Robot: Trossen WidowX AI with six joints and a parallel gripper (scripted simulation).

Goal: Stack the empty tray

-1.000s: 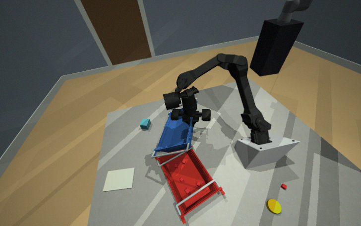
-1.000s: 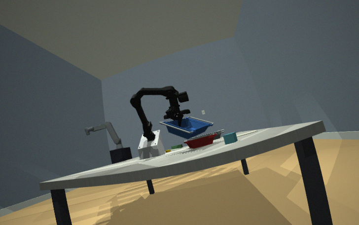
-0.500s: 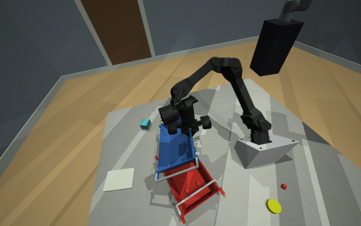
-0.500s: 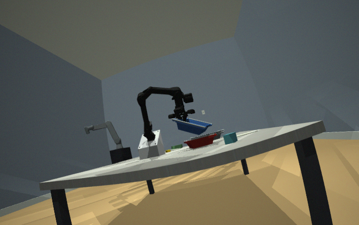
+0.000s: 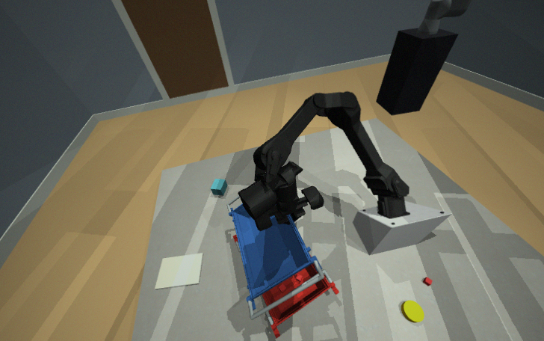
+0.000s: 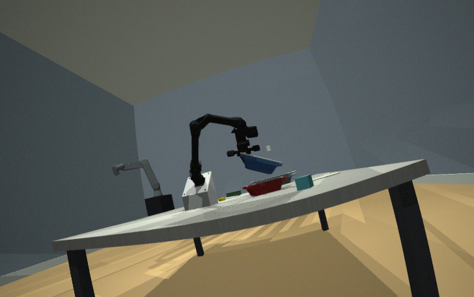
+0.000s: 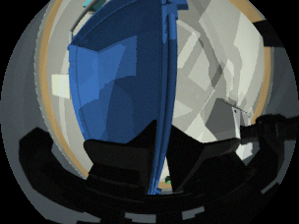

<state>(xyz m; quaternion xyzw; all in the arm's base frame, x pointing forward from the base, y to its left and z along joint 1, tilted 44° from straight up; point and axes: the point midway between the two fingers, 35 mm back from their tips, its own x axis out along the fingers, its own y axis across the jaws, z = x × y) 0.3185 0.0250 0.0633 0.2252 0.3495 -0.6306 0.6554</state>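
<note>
The blue tray is 8 cm ahead of my gripper tip and 2 cm to the left of it. The rest, counted from my gripper tip: yellow disc (29 cm behind, 25 cm to the left, 17 cm below); green block (59 cm to the left, 30 cm behind, 15 cm below); teal cube (32 cm to the right, 27 cm ahead, 15 cm below).
</note>
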